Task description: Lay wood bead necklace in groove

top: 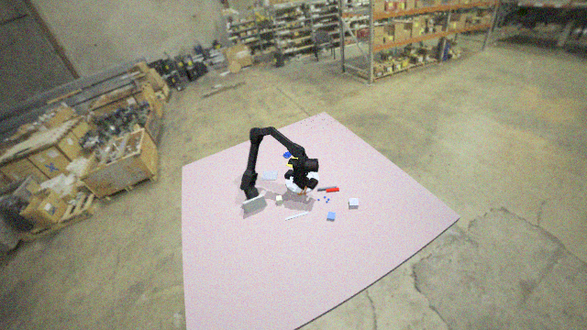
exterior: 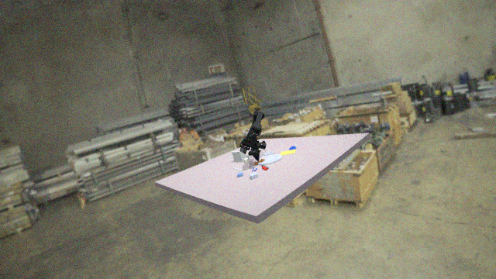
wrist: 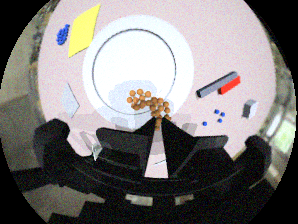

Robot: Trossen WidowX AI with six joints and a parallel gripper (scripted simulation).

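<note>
Right now the cream cube is 140 mm behind my gripper tip, 10 mm to the right of it and 10 mm below it. Round my gripper tip: white stick: 140 mm to the right, 90 mm behind, 20 mm below; then red-handled tool: 140 mm ahead, 60 mm to the right, 20 mm below; then blue block: 220 mm to the right, 70 mm ahead, 20 mm below.
</note>
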